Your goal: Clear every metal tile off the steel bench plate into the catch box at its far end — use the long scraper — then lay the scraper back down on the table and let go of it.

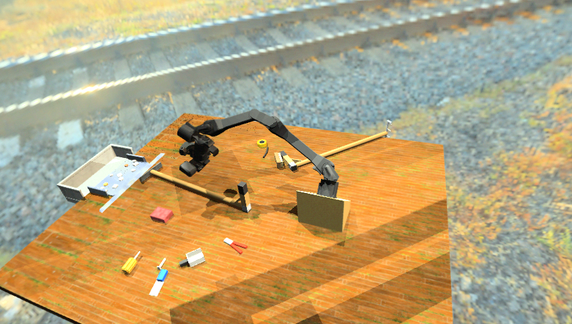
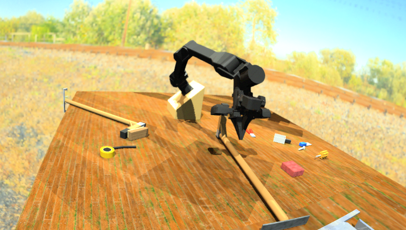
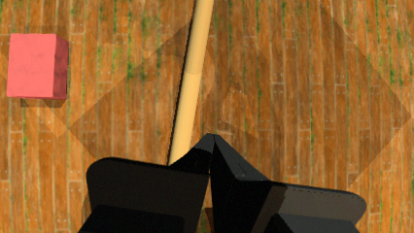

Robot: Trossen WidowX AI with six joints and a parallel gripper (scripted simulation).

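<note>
The long scraper lies 4 cm below my gripper tip, 2 cm to the left of it and 2 cm ahead of it. Also, from my gripper tip: red block: 21 cm to the left, 9 cm below, 6 cm ahead; then wooden block: 30 cm to the right, 25 cm behind, 9 cm below; then yellow tape roll: 41 cm to the right, 9 cm below, 9 cm behind.
</note>
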